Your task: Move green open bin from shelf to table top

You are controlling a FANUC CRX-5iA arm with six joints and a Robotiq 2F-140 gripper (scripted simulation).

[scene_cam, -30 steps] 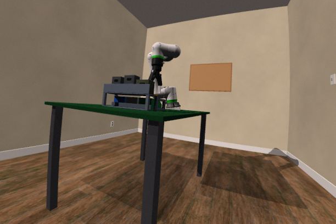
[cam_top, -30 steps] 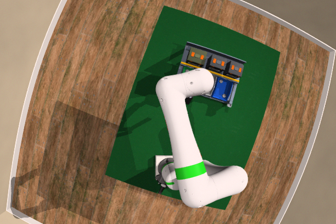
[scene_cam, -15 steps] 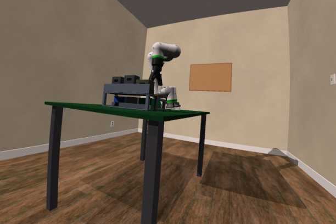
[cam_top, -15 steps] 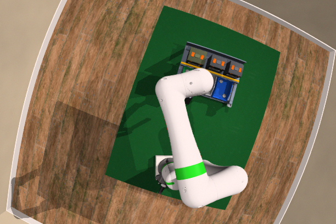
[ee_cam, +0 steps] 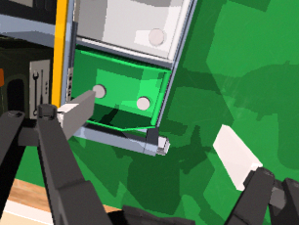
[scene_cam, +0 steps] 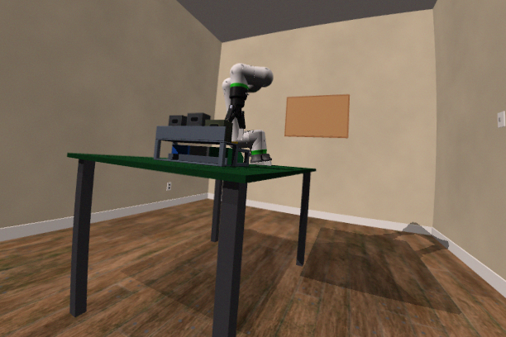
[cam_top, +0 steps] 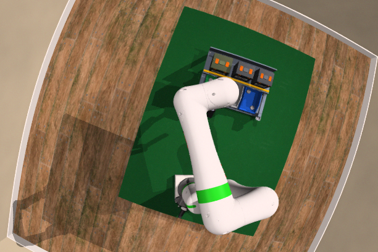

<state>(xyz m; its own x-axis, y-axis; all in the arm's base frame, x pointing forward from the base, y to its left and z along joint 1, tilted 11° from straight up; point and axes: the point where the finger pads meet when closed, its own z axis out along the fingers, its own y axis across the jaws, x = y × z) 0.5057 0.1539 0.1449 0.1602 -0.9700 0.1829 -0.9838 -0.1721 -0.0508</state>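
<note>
Now: the green open bin 100 mm below my hand, 70 mm ahead of it and 20 mm to the left of it. From my hand the other things lie so: grey bin (100 mm below, 90 mm to the right, 90 mm ahead); then blue bin (200 mm to the right, 110 mm ahead, 100 mm below).
</note>
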